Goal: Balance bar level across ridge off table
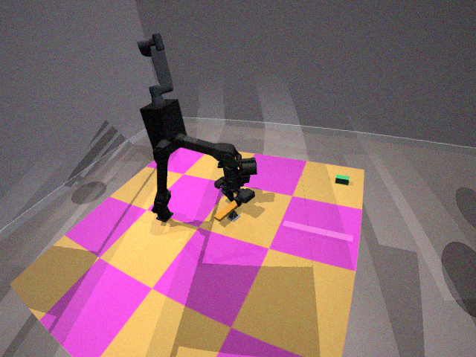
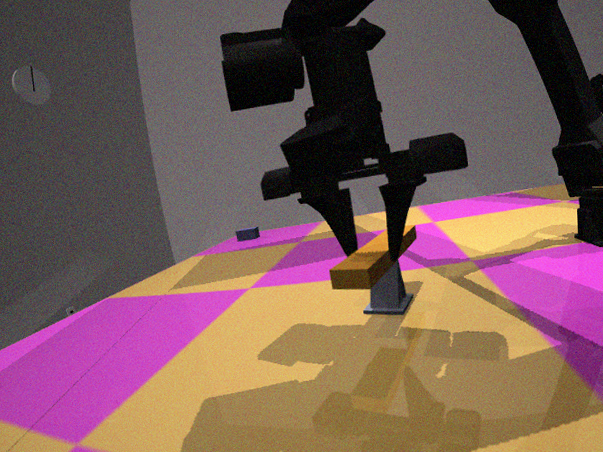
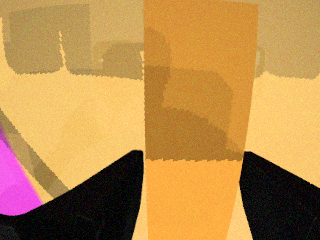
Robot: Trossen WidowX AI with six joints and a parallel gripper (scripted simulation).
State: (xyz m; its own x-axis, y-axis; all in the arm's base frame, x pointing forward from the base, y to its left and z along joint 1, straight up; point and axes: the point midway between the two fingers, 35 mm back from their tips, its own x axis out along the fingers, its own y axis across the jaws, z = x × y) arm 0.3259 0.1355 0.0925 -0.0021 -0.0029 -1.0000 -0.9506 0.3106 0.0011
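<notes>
Now: the orange bar 10 mm behind my gripper tip and 30 mm to the right of it. From my gripper tip the other things lie so: dark blue block: 410 mm ahead, 640 mm to the right, 40 mm below; then green block: 410 mm ahead, 360 mm to the left, 40 mm below.
</notes>
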